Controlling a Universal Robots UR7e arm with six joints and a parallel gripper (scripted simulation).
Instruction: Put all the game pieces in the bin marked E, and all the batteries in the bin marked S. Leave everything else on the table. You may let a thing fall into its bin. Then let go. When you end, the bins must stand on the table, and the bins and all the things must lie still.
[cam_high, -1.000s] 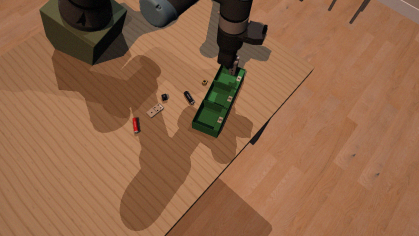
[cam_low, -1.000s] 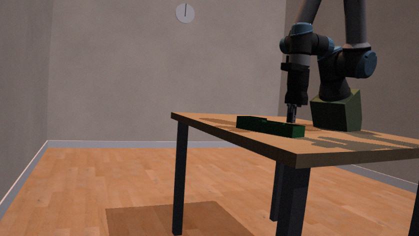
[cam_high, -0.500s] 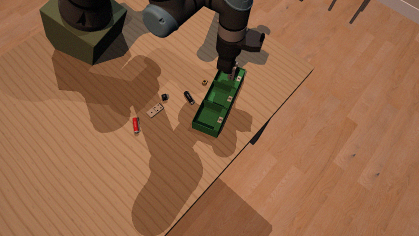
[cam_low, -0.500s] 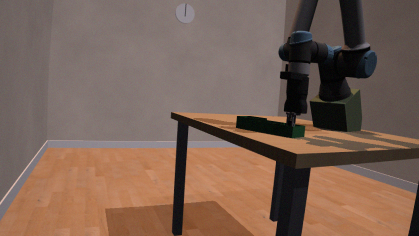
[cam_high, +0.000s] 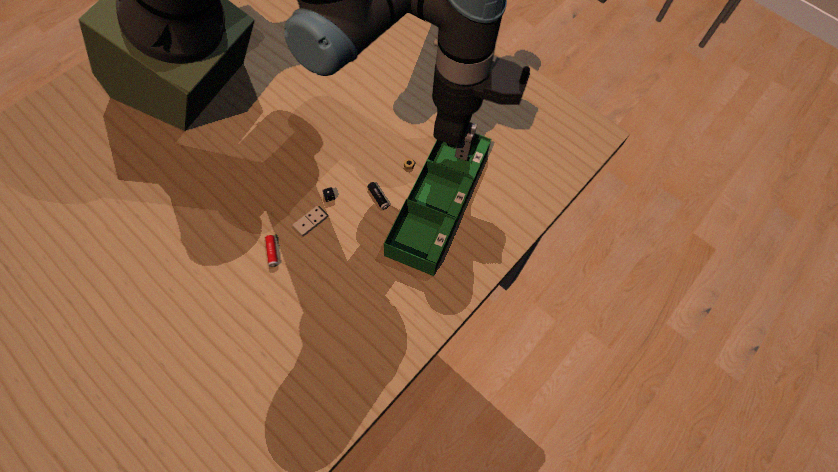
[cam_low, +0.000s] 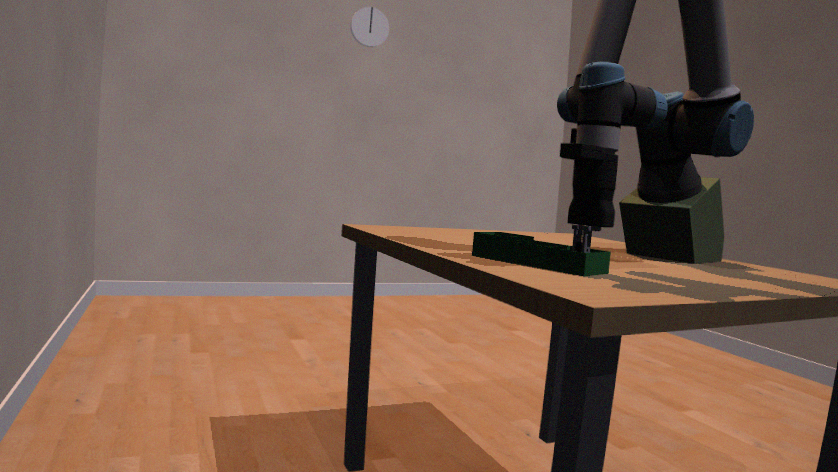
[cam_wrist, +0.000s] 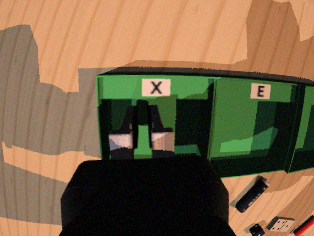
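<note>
My hand is 100 mm past the red battery, 340 mm to the left of it and 30 mm above it. The rest, counted from my hand: brass nut 60 mm behind, 70 mm to the right, 30 mm below; green three-compartment bin 30 mm ahead, 90 mm to the right, 10 mm below; black battery 50 mm behind, 150 mm to the right, 30 mm below.
</note>
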